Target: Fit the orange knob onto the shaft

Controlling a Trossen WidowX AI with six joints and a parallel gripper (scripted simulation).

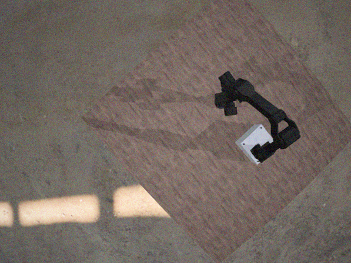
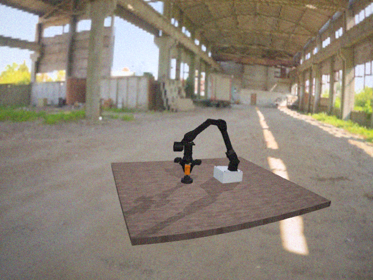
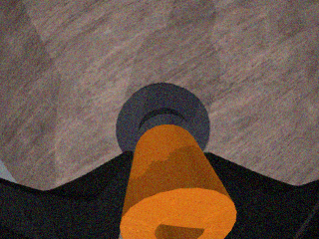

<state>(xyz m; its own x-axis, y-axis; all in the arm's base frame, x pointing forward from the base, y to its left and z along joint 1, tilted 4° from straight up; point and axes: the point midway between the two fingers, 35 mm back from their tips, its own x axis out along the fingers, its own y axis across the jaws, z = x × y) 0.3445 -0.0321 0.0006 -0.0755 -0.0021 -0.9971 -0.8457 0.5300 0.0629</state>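
My gripper tip is 20 mm below the orange knob. Also, from my gripper tip: dark round pedestal: 40 mm below.
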